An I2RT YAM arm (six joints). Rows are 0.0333 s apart.
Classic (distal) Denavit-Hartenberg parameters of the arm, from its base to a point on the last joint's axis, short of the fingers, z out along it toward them. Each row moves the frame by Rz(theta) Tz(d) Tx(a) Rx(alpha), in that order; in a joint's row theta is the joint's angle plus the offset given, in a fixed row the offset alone. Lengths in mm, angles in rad.
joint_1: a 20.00  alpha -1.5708  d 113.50  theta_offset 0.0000
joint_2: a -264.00  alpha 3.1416  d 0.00  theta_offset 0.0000
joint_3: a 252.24  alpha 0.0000  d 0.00  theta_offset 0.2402
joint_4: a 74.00  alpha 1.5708  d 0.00  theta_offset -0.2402
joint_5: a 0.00  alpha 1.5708  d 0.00  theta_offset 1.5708
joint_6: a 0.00  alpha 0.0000  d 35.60  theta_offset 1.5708
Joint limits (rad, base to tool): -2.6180..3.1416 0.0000..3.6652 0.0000..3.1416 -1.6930..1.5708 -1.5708..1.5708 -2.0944..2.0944
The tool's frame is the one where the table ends.
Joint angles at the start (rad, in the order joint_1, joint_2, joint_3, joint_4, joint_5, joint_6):
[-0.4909 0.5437 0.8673 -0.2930 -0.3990 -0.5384]
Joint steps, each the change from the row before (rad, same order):
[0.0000 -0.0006 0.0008 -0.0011 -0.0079 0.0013]
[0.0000 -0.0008 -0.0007 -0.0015 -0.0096 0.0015]
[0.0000 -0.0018 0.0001 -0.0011 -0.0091 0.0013]
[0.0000 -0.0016 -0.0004 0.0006 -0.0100 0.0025]
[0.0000 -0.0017 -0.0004 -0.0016 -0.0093 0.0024]
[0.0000 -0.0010 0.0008 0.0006 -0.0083 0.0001]
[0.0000 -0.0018 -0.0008 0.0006 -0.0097 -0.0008]
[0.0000 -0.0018 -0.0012 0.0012 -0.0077 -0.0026]
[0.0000 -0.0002 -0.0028 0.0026 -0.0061 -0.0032]
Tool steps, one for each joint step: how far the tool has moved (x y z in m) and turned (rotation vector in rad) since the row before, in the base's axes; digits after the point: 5 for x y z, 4 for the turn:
[-0.00021 0.00041 0.00019 0.0009 -0.0003 0.0079]
[-0.00008 0.00040 -0.00031 0.0019 0.0013 0.0096]
[-0.00042 0.00056 0.00008 0.0007 -0.0007 0.0091]
[-0.00032 0.00054 0.00008 0.0014 -0.0016 0.0101]
[-0.00034 0.00052 -0.00015 0.0023 0.0003 0.0094]
[-0.00033 0.00048 0.00041 -0.0013 -0.0020 0.0083]
[-0.00033 0.00053 -0.00003 -0.0019 -0.0012 0.0097]
[-0.00028 0.00043 -0.00010 -0.0037 -0.0014 0.0076]
[0.00029 0.00006 -0.00060 -0.0034 0.0002 0.0060]

